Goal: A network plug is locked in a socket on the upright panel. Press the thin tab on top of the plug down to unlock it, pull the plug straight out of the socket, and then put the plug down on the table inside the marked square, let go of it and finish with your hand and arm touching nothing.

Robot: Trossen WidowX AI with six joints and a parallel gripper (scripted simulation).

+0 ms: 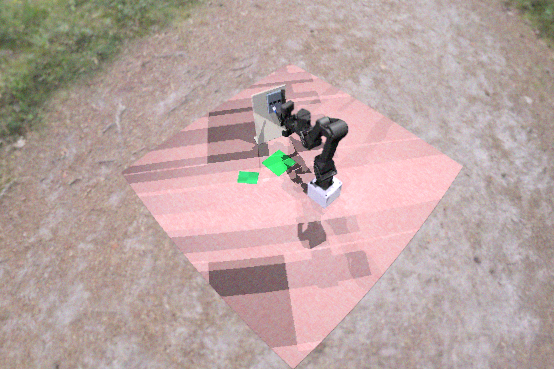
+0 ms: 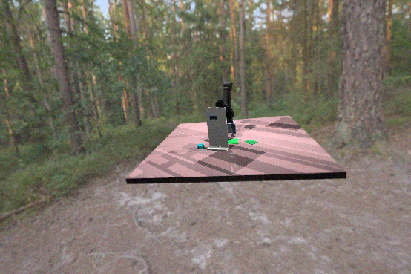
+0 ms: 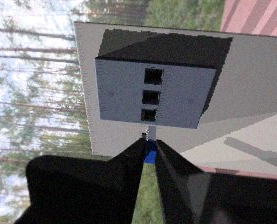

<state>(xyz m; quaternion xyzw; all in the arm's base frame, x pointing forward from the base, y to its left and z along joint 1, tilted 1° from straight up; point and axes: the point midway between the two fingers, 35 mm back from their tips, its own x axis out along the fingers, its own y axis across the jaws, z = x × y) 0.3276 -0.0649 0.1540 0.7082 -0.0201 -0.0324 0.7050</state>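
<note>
Right now my gripper tip is 80 mm past the green marked square, 70 mm to the right of it and 250 mm above it. Also, from my gripper tip: beige panel (60 mm ahead, 30 mm to the right, 100 mm below); then blue network plug (right at my gripper tip).
</note>
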